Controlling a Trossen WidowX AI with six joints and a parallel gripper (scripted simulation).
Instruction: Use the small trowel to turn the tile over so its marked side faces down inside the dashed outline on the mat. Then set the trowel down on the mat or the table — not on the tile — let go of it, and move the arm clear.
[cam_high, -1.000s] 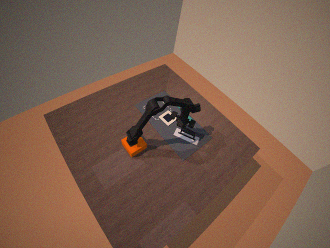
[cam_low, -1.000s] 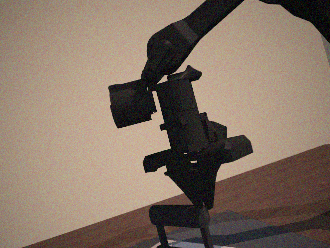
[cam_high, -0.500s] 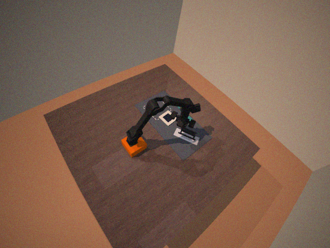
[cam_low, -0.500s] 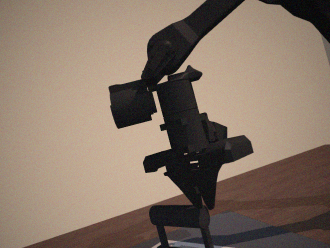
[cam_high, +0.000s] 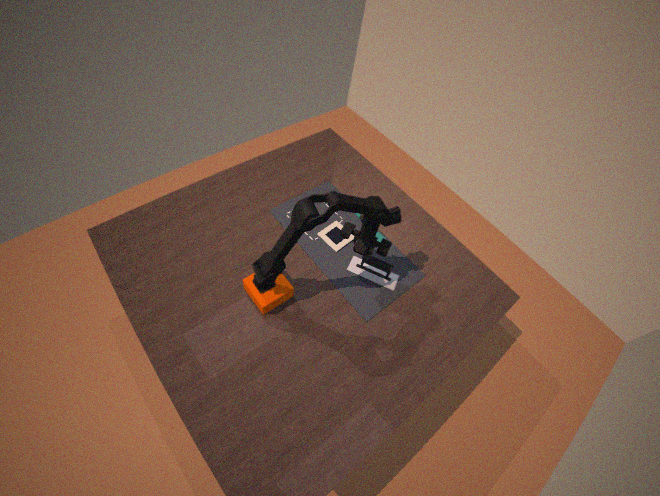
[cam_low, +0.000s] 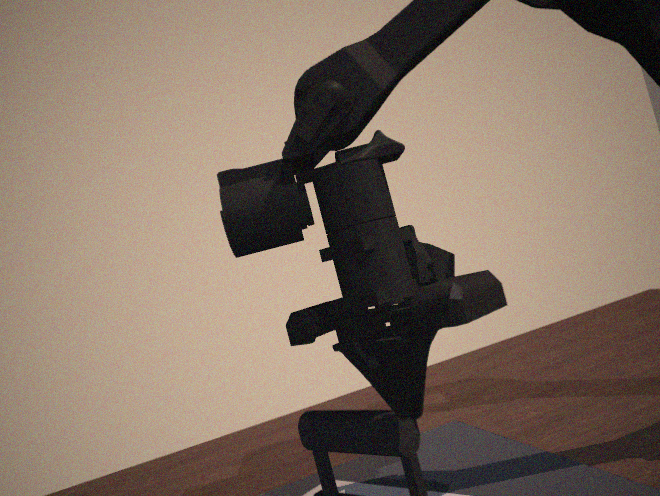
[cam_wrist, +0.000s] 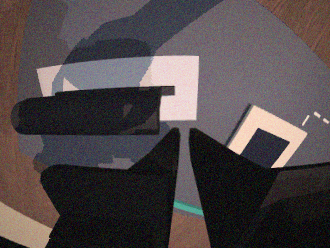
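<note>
My gripper tip is 9 cm to the left of the trowel, 5 cm above it and 4 cm short of it. From my gripper tip the other things lie so: slim teal tool: 16 cm ahead, 9 cm to the left, 8 cm below; then grey mat: 11 cm to the left, 11 cm below, 3 cm ahead; then cream tile: 15 cm to the left, 8 cm below, 1 cm ahead.
</note>
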